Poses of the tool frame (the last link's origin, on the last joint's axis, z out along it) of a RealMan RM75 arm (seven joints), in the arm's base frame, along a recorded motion.
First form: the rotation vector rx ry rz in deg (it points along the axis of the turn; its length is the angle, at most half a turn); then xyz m.
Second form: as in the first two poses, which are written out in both.
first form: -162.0 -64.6 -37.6 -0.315 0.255 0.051
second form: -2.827 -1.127 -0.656 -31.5 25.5 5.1
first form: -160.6 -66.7 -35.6 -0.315 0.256 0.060
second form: -2.803 -1.164 -0.621 -31.5 25.6 6.0
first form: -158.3 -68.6 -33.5 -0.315 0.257 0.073
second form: -2.763 -1.197 -0.585 -31.5 25.7 7.3
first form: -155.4 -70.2 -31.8 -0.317 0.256 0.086
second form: -2.712 -1.225 -0.555 -31.7 25.6 8.6
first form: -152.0 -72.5 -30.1 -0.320 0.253 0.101
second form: -2.653 -1.265 -0.525 -32.0 25.3 10.1
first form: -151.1 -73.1 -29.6 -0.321 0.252 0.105
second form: -2.637 -1.276 -0.517 -32.1 25.2 10.5
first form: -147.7 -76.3 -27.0 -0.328 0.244 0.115
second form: -2.578 -1.332 -0.471 -32.8 24.4 11.5
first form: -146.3 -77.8 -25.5 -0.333 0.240 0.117
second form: -2.553 -1.358 -0.445 -33.3 24.0 11.7
